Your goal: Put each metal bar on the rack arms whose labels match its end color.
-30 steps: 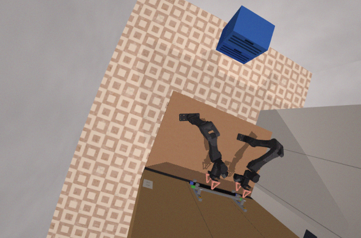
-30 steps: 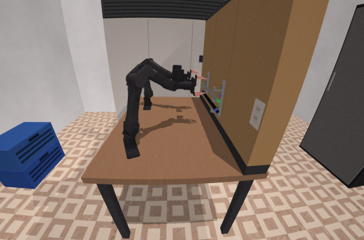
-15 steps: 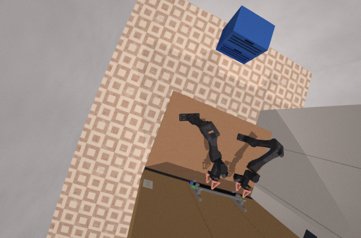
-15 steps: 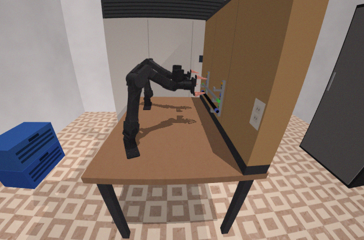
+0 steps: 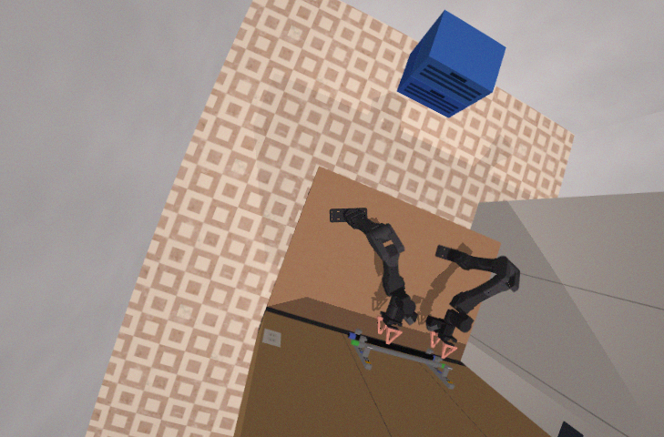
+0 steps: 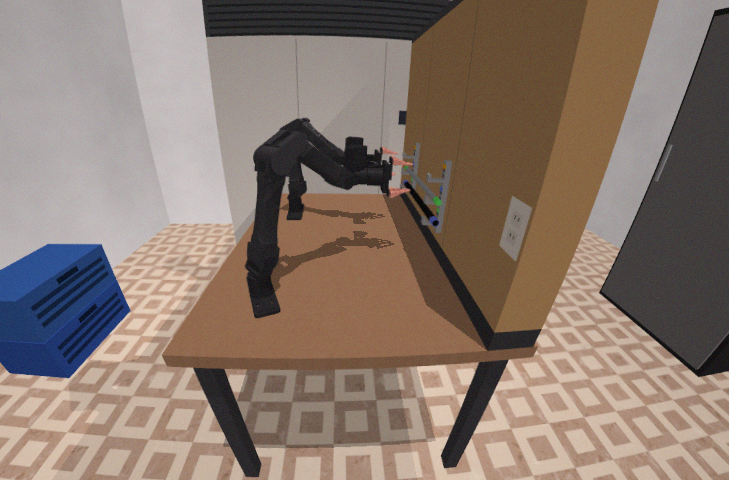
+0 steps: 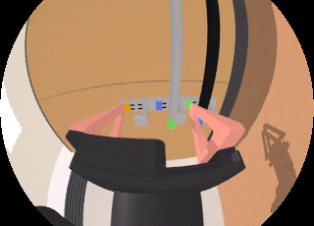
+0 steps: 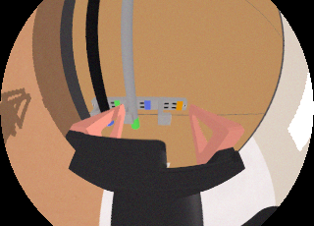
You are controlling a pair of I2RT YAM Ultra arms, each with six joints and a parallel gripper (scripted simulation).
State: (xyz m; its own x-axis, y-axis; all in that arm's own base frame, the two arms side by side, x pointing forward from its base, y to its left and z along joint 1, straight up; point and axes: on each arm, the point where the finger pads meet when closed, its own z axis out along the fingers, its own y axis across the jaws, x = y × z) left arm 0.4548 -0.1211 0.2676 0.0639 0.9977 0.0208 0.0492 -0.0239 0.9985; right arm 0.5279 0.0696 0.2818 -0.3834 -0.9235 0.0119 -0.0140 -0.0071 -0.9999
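Right now the black bar is 8 cm ahead of my right hand, 15 cm to the left of it and 12 cm below it. Round my right hand: brown wall panel (18 cm ahead, 10 cm to the left, 14 cm above); then black baseboard (12 cm ahead, 10 cm to the left, 25 cm below).
The black bar lies 80 mm ahead of my left hand, 150 mm to the right of it and 110 mm below it. Round my left hand: brown wall panel (180 mm ahead, 190 mm to the right, 160 mm above); then black baseboard (120 mm ahead, 190 mm to the right, 240 mm below).
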